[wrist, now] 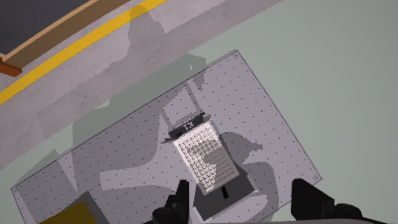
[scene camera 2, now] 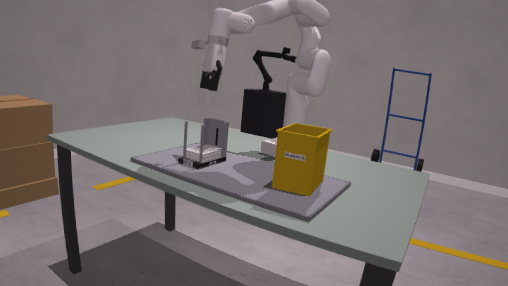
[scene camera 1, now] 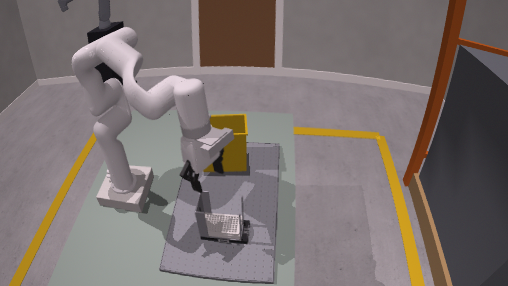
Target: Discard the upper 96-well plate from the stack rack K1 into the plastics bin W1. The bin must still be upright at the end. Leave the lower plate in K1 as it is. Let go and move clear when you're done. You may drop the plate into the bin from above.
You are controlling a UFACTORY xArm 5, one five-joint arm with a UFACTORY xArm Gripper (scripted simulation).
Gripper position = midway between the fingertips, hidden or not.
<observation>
In view: my gripper [scene camera 1: 208, 181] and a yellow plastics bin [scene camera 1: 234, 157].
My gripper also shows in the wrist view [wrist: 240, 197] and in scene camera 2 [scene camera 2: 207, 89].
</observation>
